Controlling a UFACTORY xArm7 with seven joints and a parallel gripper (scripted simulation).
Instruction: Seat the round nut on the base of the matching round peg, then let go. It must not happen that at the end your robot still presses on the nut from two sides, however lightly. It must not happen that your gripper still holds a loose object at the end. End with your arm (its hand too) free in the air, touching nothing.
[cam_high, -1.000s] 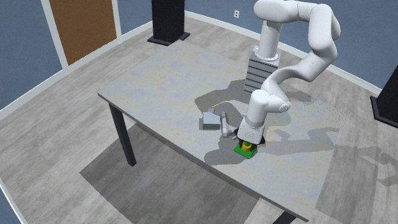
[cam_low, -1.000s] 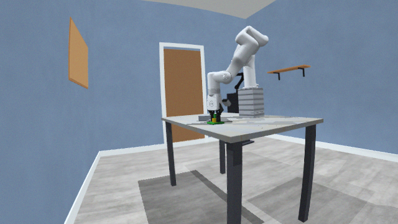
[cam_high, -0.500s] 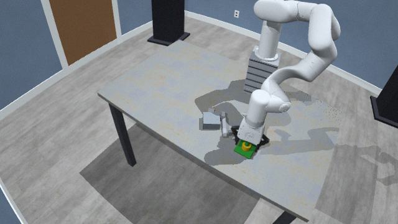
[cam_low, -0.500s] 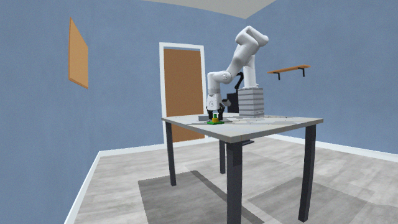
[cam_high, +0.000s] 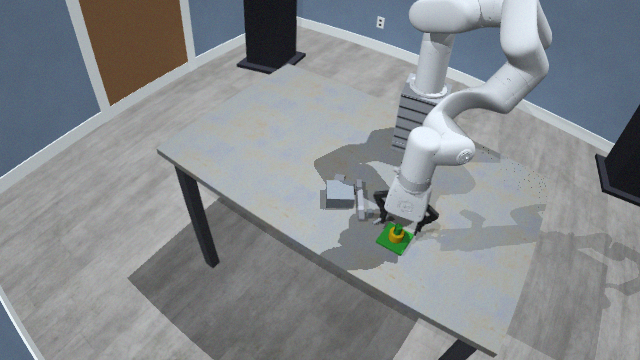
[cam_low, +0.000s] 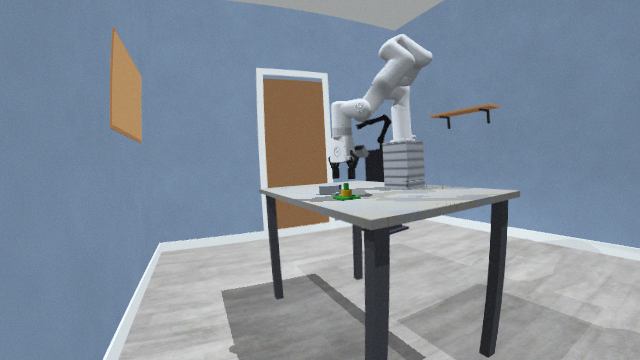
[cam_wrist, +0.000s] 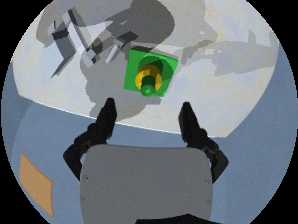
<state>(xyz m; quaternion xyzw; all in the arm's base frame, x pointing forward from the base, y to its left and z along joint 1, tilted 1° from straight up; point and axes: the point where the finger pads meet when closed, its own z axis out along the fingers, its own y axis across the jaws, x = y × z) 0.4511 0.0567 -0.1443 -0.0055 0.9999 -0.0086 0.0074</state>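
My gripper is now 6 cm past the bolt, 6 cm to the left of it and 8 cm above it. Round my hand: long grey bar: 10 cm behind, 14 cm to the right, 8 cm below; grey block: 8 cm behind, 20 cm to the right, 7 cm below.
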